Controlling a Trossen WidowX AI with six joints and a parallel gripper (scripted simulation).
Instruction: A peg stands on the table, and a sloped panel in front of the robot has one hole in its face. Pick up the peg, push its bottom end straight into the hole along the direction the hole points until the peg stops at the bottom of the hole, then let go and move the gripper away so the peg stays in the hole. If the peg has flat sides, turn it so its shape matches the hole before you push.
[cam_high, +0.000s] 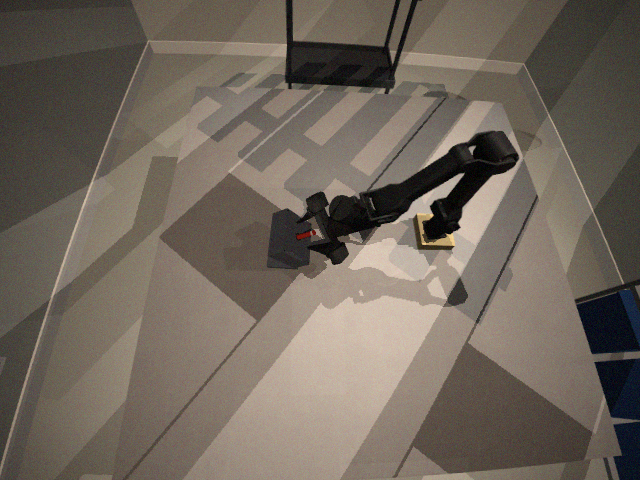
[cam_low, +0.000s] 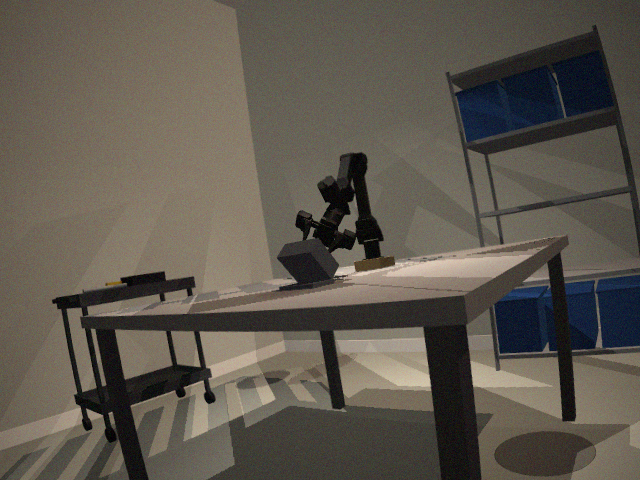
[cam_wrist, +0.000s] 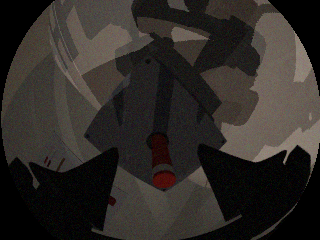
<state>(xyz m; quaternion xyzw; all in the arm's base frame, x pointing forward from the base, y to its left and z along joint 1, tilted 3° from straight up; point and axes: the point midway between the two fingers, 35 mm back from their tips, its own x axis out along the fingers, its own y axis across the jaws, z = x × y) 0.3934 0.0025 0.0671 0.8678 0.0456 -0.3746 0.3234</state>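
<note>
My gripper tip is 1 cm past the red peg and 1 cm below it. Round my gripper tip: grey-blue panel block (3 cm ahead, 1 cm to the right, 3 cm below).
</note>
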